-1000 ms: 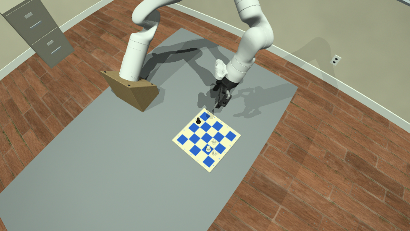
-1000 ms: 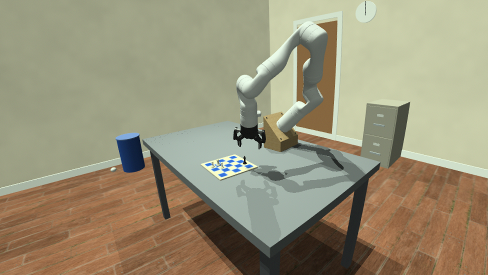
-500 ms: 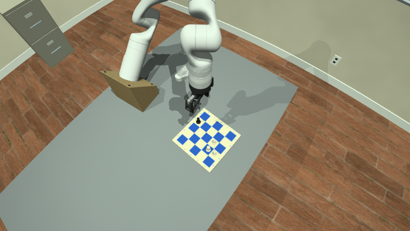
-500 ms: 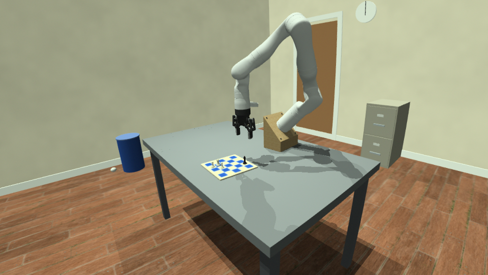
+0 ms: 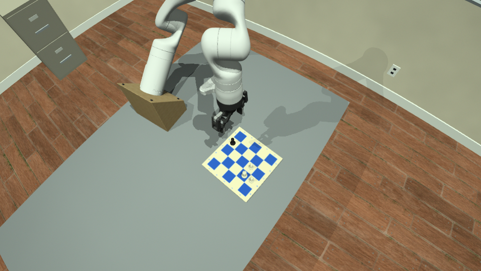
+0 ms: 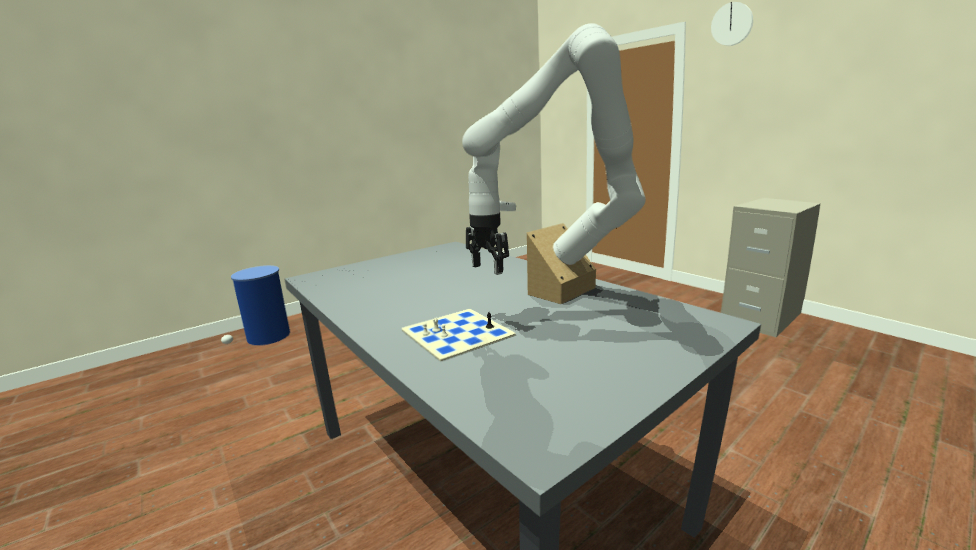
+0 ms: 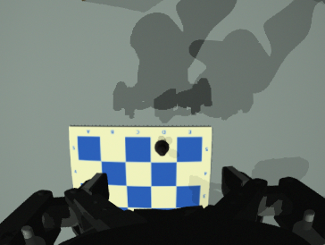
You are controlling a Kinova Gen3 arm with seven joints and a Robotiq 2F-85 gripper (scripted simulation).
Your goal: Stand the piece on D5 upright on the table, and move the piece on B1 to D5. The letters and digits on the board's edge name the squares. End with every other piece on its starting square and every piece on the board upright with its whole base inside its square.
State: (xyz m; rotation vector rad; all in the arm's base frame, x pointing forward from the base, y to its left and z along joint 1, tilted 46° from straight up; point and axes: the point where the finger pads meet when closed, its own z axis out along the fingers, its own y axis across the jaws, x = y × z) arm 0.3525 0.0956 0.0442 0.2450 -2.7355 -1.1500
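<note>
Now: hand 14 cm above the black pawn. The rest, counted from my hand: chessboard 17 cm below, 8 cm ahead, 3 cm to the right.
</note>
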